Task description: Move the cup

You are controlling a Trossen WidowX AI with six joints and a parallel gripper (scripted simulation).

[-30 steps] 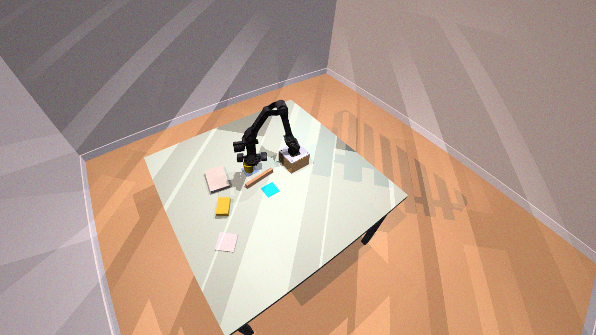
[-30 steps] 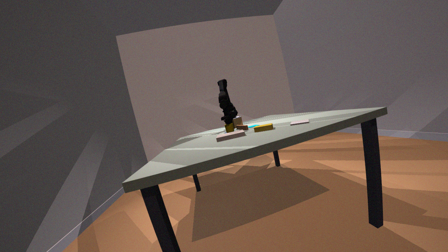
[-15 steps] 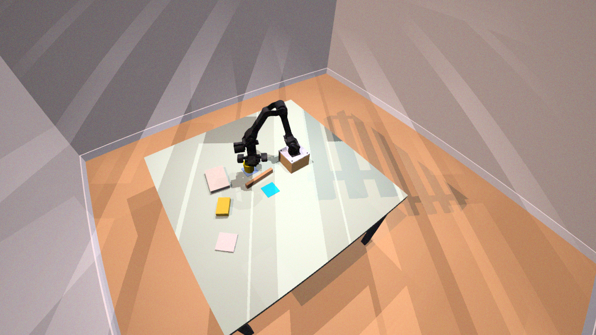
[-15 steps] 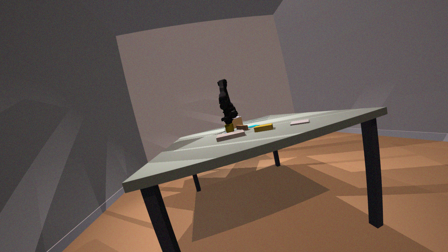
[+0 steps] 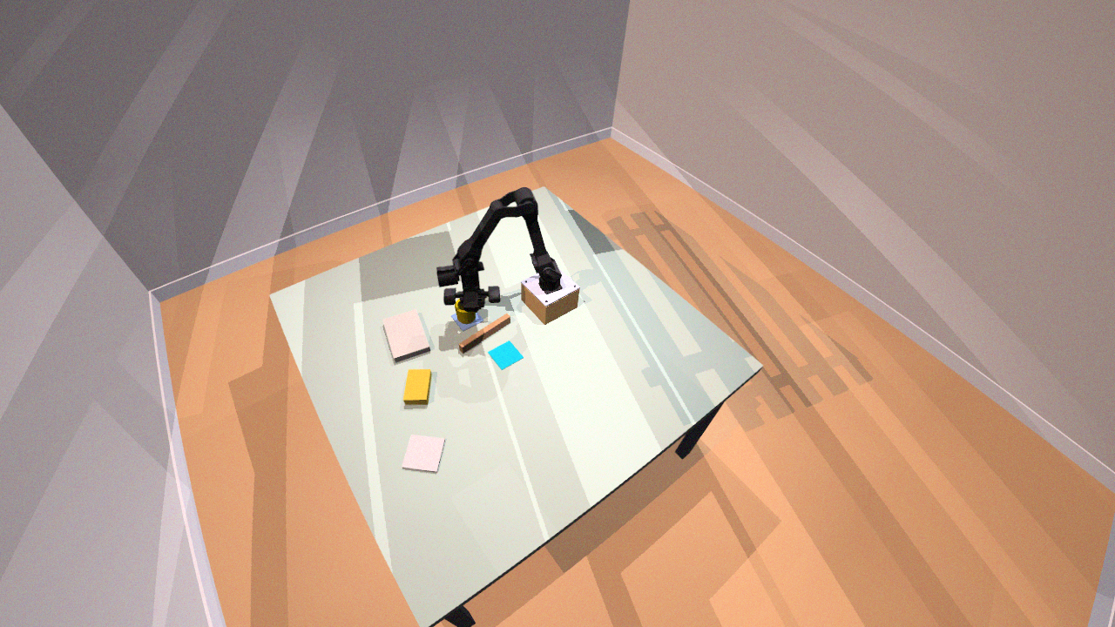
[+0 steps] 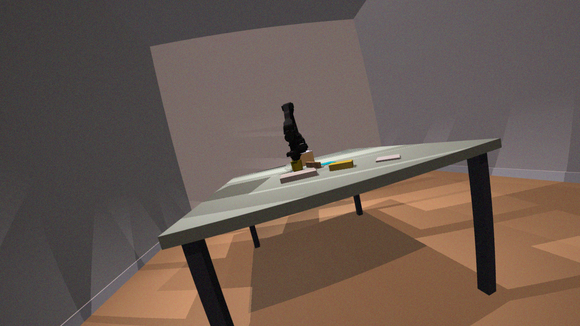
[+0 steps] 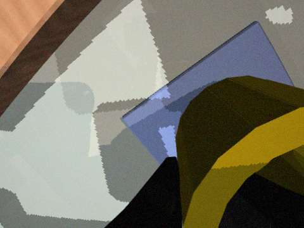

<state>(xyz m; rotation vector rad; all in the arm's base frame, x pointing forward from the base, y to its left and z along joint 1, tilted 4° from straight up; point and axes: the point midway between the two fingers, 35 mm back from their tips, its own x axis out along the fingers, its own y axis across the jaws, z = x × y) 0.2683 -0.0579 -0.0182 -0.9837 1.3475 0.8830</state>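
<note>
The pale blue pad lies 2 cm ahead of my gripper tip, 1 cm to the right of it and 4 cm below it. From my gripper tip the other things lie so: wooden bar (9 cm to the left, 3 cm below); cyan pad (3 cm behind, 19 cm to the left, 4 cm below); yellow cup (2 cm ahead, 1 cm to the right).
</note>
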